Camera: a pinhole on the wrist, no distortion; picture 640 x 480 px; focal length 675.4 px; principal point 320.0 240.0 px. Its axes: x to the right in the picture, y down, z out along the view. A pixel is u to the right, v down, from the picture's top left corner.
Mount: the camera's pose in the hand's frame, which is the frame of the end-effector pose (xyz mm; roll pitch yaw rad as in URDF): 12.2 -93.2 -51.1 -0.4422 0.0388 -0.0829
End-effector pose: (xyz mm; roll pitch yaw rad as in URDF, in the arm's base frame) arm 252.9 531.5 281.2 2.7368 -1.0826 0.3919
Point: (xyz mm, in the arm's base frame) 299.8 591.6 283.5
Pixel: 420.1 209.2
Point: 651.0 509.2 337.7
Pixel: 606.7 193.0
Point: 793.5 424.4 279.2
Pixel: 502.8 208.2
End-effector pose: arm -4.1 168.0 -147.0 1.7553 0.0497 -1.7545
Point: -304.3 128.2 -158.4
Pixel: 425.3 216.4
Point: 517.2 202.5 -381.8
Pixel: behind the camera
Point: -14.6 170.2 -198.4
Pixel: 186.4 316.6
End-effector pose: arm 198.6 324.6 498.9 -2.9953 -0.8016 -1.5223
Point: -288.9 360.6 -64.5
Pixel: outside the picture
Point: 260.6 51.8 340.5
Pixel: 399.9 111.9
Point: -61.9 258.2 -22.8
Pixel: outside the picture
